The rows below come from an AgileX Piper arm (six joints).
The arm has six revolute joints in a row. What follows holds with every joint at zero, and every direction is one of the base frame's.
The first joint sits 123 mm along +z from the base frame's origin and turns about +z.
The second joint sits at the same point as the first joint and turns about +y.
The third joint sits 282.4 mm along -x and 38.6 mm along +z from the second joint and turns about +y.
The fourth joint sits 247.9 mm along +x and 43.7 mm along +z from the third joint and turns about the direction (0.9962, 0, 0.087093).
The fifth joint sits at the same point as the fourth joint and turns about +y.
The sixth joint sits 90.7 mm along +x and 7.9 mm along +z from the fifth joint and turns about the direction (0.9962, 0, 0.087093).
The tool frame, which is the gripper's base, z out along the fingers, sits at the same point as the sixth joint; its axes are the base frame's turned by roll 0, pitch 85.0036 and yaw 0 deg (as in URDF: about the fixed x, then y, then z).
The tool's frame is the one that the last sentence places.
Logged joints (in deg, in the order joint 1, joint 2, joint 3, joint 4, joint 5, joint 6), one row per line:
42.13, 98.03, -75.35, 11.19, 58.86, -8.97
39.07, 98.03, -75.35, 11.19, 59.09, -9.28
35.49, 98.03, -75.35, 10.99, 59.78, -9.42
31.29, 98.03, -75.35, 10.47, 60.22, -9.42
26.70, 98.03, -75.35, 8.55, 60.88, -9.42
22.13, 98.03, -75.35, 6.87, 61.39, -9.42
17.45, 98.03, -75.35, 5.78, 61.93, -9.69
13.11, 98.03, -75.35, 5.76, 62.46, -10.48
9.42, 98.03, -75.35, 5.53, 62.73, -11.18
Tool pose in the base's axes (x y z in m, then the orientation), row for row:
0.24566, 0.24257, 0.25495, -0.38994, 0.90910, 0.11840, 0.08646
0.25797, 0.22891, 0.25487, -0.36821, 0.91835, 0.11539, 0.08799
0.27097, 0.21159, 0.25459, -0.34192, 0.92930, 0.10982, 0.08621
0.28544, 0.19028, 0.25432, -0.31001, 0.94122, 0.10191, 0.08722
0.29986, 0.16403, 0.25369, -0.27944, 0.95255, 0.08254, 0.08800
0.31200, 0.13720, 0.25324, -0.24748, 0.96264, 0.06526, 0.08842
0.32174, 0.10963, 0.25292, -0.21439, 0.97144, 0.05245, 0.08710
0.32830, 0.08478, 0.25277, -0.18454, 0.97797, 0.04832, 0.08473
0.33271, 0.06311, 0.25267, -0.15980, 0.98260, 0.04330, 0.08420
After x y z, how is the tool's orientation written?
As a quaternion, x y z w.
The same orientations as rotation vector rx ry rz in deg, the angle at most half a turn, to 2 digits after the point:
-66.57, 155.20, 20.21
-62.80, 156.64, 19.68
-58.38, 158.67, 18.75
-52.90, 160.61, 17.39
-47.66, 162.47, 14.08
-42.20, 164.15, 11.13
-36.59, 165.78, 8.95
-31.54, 167.13, 8.26
-27.32, 167.97, 7.40

